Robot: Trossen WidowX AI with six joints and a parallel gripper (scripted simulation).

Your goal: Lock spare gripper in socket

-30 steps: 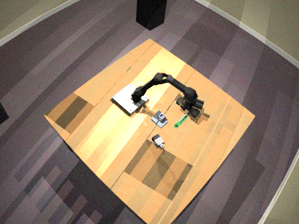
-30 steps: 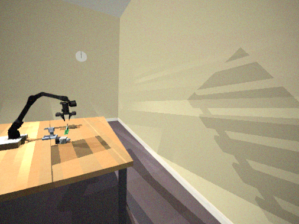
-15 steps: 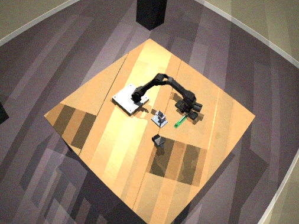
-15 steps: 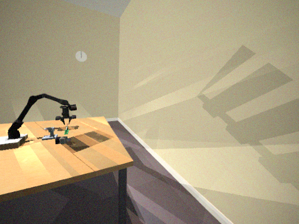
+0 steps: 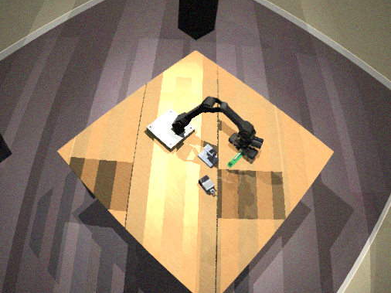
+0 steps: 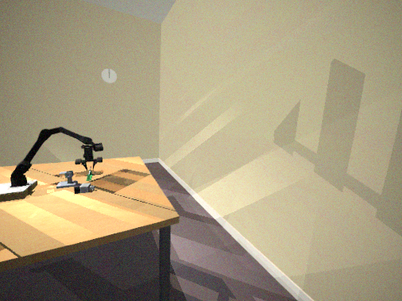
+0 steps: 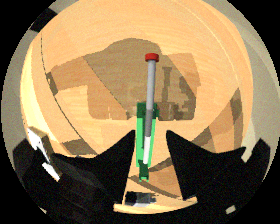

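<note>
Right now the green strip is 40 mm to the right of my gripper tip and 20 mm below it. From my gripper tip the other things lie so: spare gripper: 10 mm ahead, 300 mm to the right, 20 mm below; then grey mount: 120 mm behind, 150 mm to the right, 10 mm above.
</note>
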